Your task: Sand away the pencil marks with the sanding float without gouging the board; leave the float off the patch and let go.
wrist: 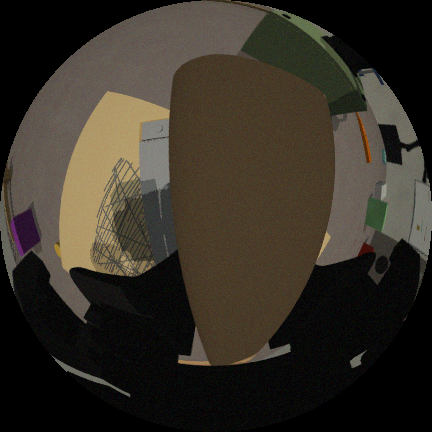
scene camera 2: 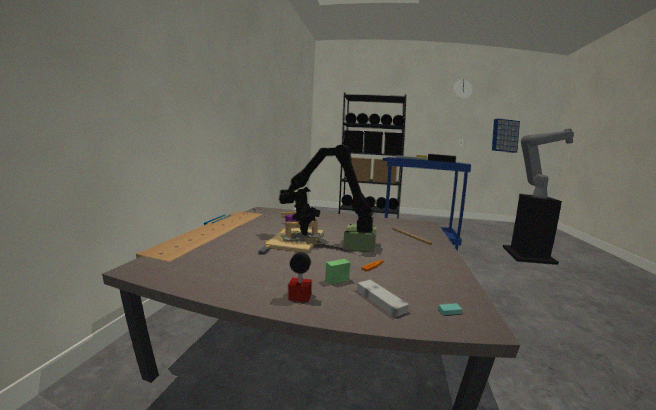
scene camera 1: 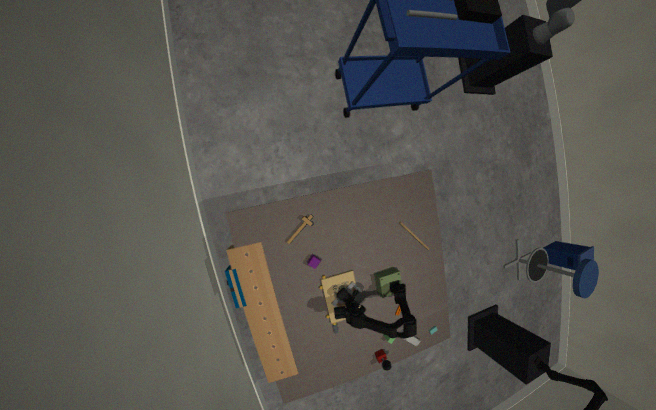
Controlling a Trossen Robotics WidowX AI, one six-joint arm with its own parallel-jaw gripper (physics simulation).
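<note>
The sanding float, with a grey plate and a thick brown wooden handle, is at the pale board. My gripper is shut on the float's handle from above. The plate looks level, over the board; whether it touches the surface cannot be told. Dark crossed pencil marks show on the board right beside the plate's edge, partly in shadow. The handle hides much of the plate and the board beneath in the wrist view.
A green box stands at the arm's base. A purple cube lies beyond the board. A red block with a black ball, a green block and an orange tool are nearer scene camera 2.
</note>
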